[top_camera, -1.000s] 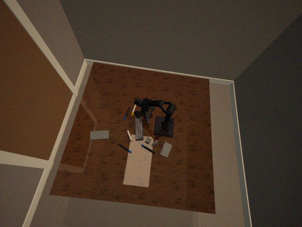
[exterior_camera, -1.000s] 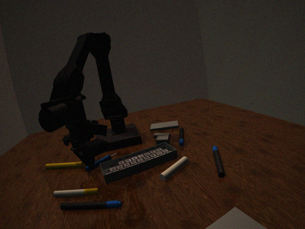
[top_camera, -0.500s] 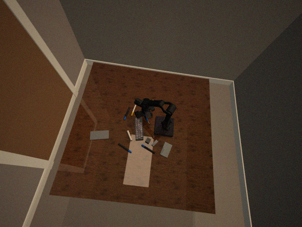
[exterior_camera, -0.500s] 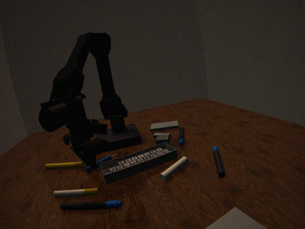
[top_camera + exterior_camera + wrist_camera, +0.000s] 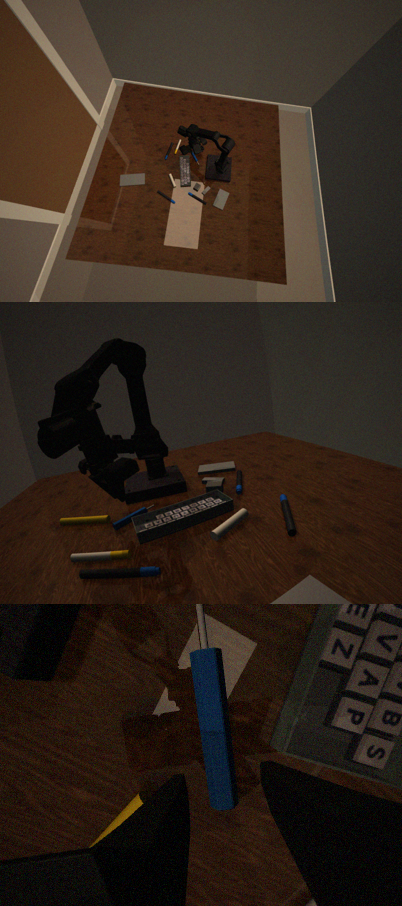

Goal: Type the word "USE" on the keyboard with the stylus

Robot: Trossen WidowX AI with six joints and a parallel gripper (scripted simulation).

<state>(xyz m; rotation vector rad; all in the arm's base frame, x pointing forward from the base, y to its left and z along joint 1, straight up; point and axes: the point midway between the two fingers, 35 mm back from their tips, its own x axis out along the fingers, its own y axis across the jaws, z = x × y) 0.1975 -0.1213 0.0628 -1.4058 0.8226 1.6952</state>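
The blue stylus lies 20 mm behind my gripper tip, 40 mm to the left of it and 50 mm below it. Round my gripper tip: thin grey tip: 40 mm behind, 70 mm to the left, 50 mm below; then white-and-yellow marker: 120 mm ahead, 50 mm to the right, 50 mm below; then yellow marker: 50 mm behind, 110 mm to the right, 50 mm below.
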